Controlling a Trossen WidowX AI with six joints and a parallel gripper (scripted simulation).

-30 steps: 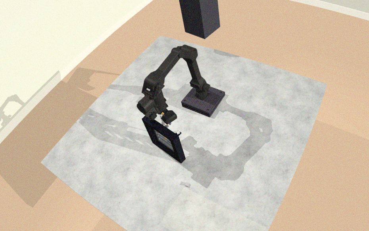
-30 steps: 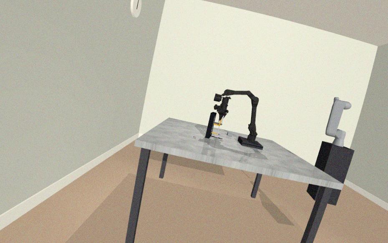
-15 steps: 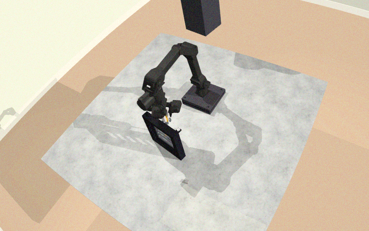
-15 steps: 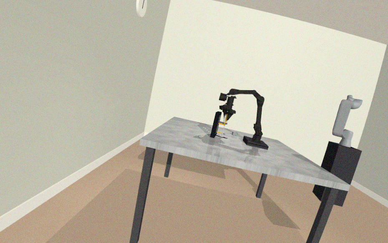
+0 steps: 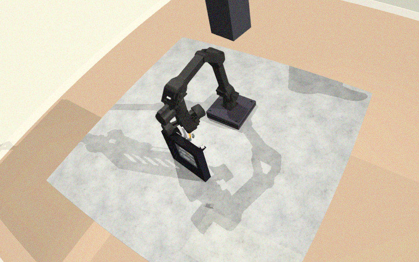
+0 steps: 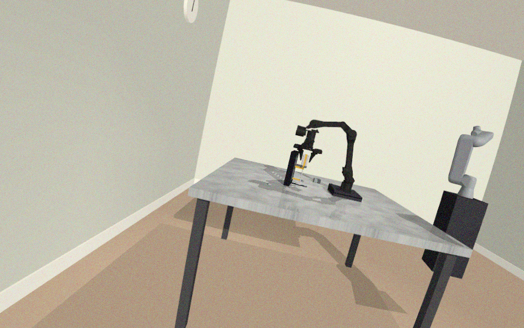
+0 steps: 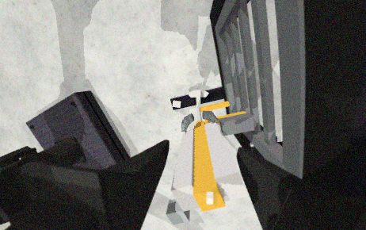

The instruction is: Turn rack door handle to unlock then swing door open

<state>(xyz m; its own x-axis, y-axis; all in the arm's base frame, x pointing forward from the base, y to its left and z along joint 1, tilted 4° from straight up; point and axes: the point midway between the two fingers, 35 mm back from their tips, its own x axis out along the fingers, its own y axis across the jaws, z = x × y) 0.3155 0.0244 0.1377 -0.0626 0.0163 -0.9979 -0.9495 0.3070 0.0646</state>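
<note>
Right now the grey-and-orange handle is 30 mm below my gripper tip and 10 mm to the left of it.
</note>
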